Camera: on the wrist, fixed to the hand. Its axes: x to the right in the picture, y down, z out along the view.
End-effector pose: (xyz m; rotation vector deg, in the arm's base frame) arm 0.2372 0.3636 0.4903 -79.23 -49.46 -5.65
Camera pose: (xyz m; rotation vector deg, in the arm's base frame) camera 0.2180 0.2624 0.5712 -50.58 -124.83 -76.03
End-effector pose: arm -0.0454 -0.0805 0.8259 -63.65 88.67 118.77
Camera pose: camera 0.0586 -0.1205 0.7570 -71.99 -13.08 75.61
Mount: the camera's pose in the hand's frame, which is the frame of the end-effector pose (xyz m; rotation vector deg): -0.0084 -0.0997 -0.0846 -30.11 -22.30 -87.99
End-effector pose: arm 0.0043 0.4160 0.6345 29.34 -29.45 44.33
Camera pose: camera 0.0951 0.4019 0.5411 23.40 -28.20 -53.16
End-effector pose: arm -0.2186 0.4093 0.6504 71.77 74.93 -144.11
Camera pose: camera -0.1964 0.5302 0.6957 23.71 -109.34 77.94
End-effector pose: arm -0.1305 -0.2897 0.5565 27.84 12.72 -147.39
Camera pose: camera -0.1495 -0.1796 0.4880 22.78 -50.83 117.97
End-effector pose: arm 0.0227 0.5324 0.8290 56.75 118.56 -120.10
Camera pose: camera 0.0192 0.6172 0.9288 55.97 -127.13 56.56
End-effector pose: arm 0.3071 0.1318 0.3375 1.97 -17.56 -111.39
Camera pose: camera 0.2341 0.1581 0.2319 27.60 -3.05 153.48
